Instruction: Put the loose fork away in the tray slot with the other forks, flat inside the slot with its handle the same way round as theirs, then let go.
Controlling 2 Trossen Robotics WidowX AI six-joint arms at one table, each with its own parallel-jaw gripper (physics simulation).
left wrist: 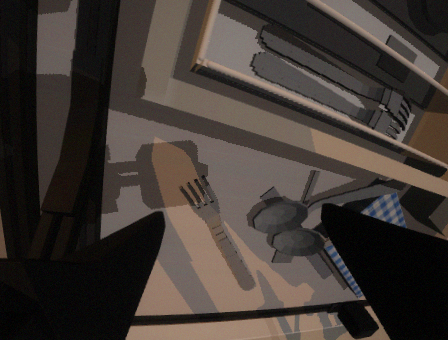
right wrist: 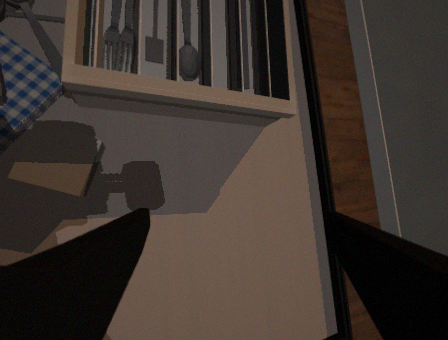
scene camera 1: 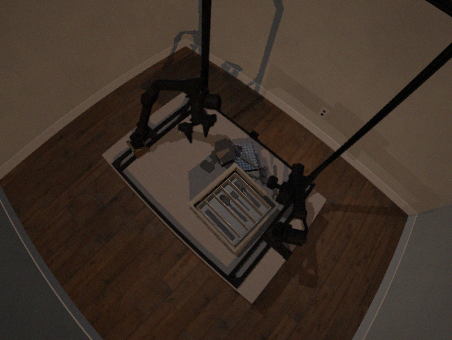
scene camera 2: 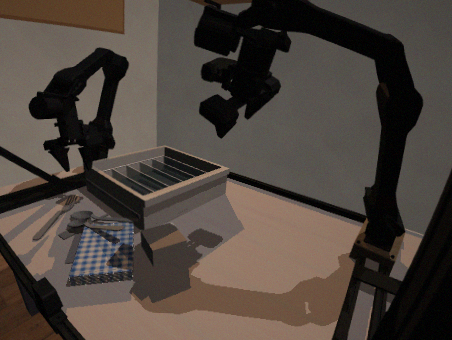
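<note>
The loose grey fork [scene camera 2: 54,218] [left wrist: 225,245] lies on the table beside the tray [scene camera 1: 212,229] [scene camera 2: 187,185] [left wrist: 240,117] [right wrist: 175,90]. In the left wrist view its tines point up-left and its handle down-right. Two forks [left wrist: 295,82] [right wrist: 127,39] lie in one tray slot; in the left wrist view their handles are at the upper left, tines at the lower right. My left gripper [scene camera 2: 77,167] [left wrist: 242,215] is open and empty above the loose fork, which shows between its fingers, nearer the left-hand one in the picture. My right gripper [scene camera 1: 198,138] [scene camera 2: 234,126] [right wrist: 238,218] is open and empty, high above the table.
Two spoons [scene camera 2: 82,216] [left wrist: 280,215] lie close beside the loose fork, near a blue checked cloth [scene camera 1: 246,155] [scene camera 2: 102,250] [right wrist: 30,90]. A small block [scene camera 2: 162,240] [right wrist: 52,175] stands between the cloth and the right arm's side. Other tray slots hold a spoon [right wrist: 189,62] and other utensils.
</note>
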